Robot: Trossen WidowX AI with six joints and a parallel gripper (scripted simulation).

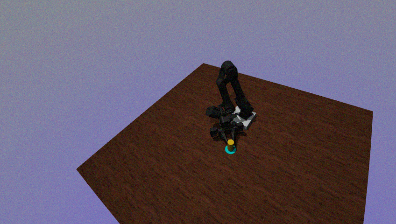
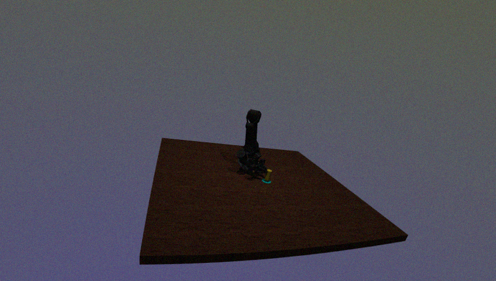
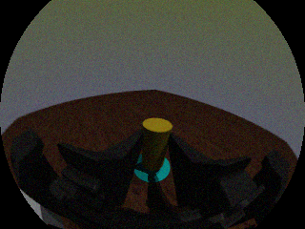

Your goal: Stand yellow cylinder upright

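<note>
Now: the cyan circle 7 cm below my gripper tip. Round my gripper tip: yellow tall cylinder (2 cm below).
</note>
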